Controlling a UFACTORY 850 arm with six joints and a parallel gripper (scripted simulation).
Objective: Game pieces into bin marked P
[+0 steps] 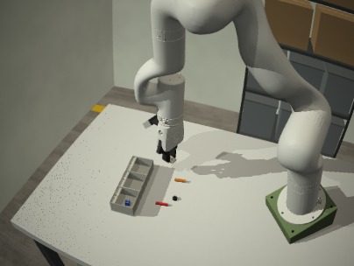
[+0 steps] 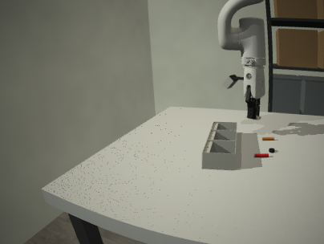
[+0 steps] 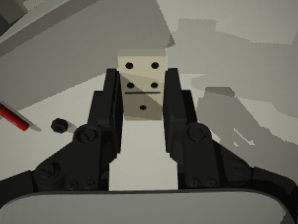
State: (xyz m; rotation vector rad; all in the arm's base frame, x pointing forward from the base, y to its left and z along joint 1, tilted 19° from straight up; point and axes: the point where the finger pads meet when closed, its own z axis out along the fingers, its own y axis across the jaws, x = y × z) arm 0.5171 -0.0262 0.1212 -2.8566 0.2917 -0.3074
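Now: the blue die 30 mm ahead of my hand, 230 mm to the left of it and 70 mm below it. Round my hand: orange stick 60 mm behind, 30 mm to the left, 80 mm below; then beige tile 20 mm below; then black piece 90 mm behind, 110 mm to the left, 80 mm below.
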